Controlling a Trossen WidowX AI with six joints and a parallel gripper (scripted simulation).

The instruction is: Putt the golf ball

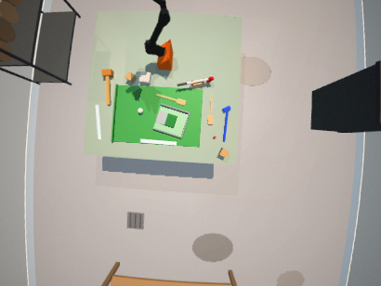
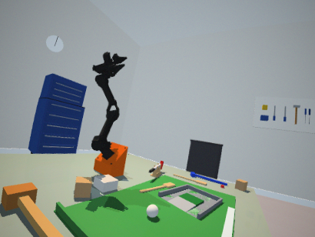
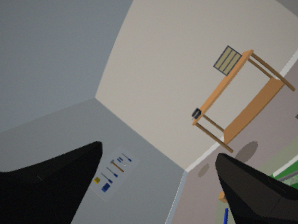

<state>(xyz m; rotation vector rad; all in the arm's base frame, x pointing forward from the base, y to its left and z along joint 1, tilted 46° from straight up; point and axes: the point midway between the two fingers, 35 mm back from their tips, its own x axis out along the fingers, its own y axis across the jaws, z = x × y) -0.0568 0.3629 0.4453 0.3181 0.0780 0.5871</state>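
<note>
Now: gripper tip 14 cm short of the white block, 7 cm to the left of it and 67 cm above it. Also, from my gripper tip: white golf ball 42 cm ahead, 6 cm to the right, 67 cm below; then red putter 11 cm ahead, 35 cm to the left, 64 cm below; then blue putter 39 cm ahead, 65 cm to the left, 68 cm below.
</note>
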